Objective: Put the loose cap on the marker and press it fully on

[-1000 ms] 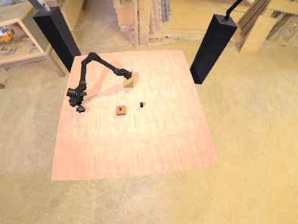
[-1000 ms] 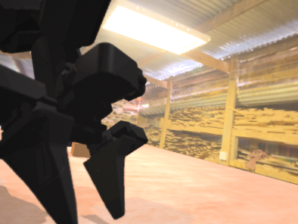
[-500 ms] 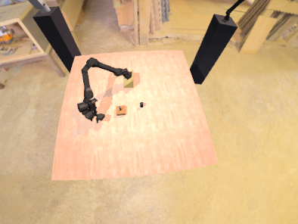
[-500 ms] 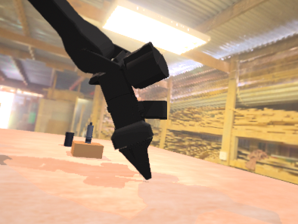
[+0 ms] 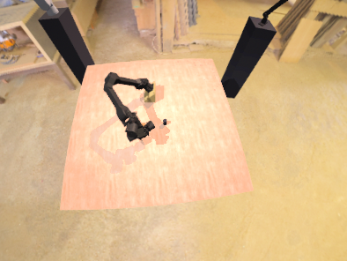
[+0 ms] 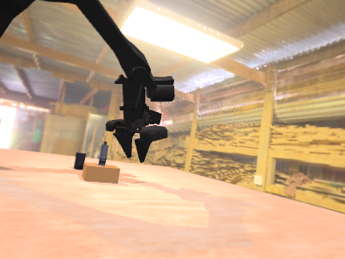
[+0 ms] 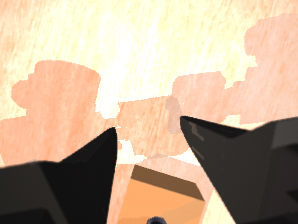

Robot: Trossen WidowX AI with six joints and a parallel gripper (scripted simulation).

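Now: gripper tip 15 cm past the dark cylindrical cap, 13 cm to the right of it and 3 cm above it. The rest, counted from my gripper tip: brown holder block: 9 cm behind, 5 cm to the right, 4 cm below.
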